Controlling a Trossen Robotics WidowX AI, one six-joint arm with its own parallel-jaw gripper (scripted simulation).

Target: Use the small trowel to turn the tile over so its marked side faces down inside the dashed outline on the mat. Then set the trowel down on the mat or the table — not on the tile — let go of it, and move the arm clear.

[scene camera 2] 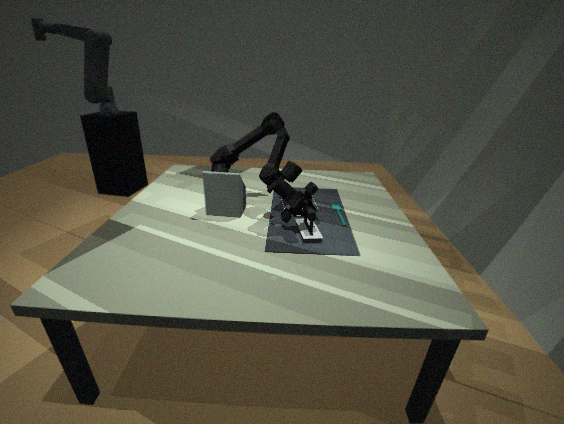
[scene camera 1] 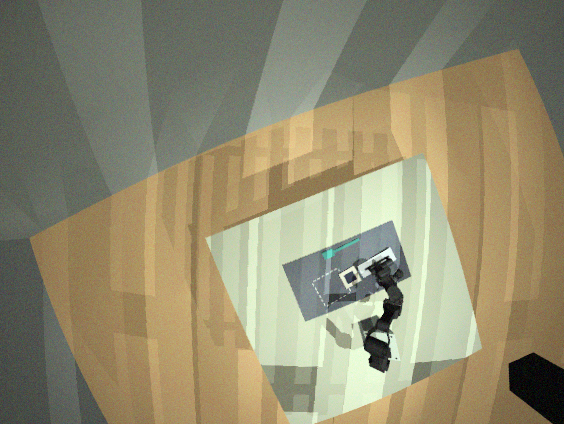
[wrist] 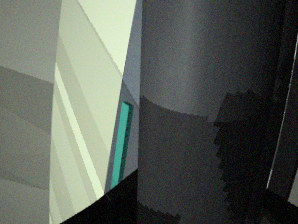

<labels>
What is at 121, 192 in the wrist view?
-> My gripper.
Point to a dark grey mat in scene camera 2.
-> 282, 237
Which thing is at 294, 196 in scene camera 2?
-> My gripper.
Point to a dark grey mat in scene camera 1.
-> At 301, 273
</labels>
